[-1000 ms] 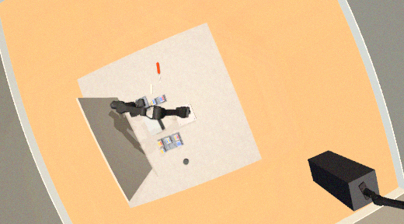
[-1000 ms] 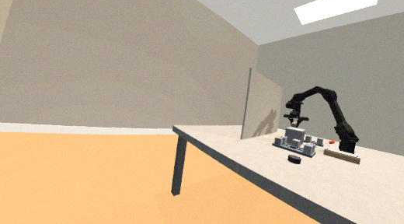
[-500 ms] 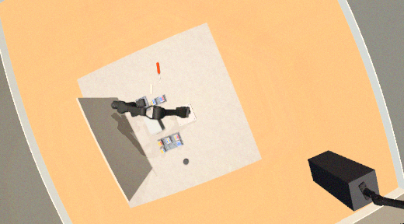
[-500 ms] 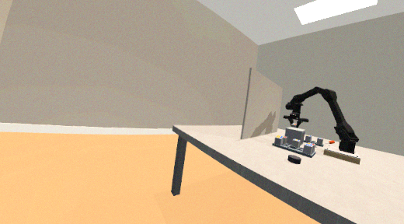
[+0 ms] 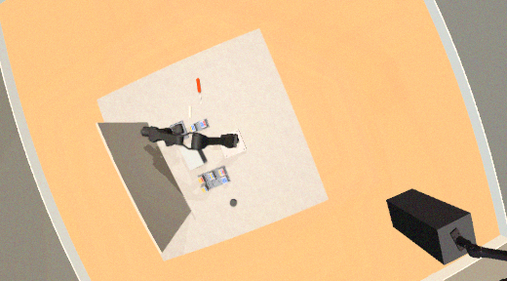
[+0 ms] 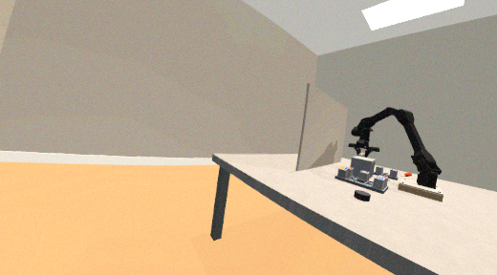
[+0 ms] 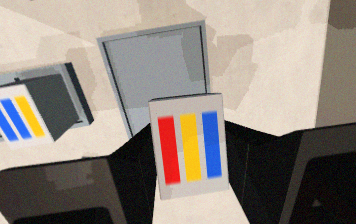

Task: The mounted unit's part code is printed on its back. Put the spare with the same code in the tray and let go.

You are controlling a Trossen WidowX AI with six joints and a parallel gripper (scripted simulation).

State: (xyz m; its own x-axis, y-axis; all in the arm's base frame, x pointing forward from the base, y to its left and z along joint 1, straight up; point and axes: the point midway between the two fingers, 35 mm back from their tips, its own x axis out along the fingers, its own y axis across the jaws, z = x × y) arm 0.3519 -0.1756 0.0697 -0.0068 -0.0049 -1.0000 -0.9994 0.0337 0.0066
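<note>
Right now the flat grey tray is 1 cm behind my gripper tip and 7 cm below it. Round my gripper tip: mounted unit (7 cm behind, 19 cm to the left, 2 cm below); then spare (6 cm behind, 36 cm to the left, 3 cm below); then tall panel (16 cm ahead, 21 cm to the left, 16 cm above).
</note>
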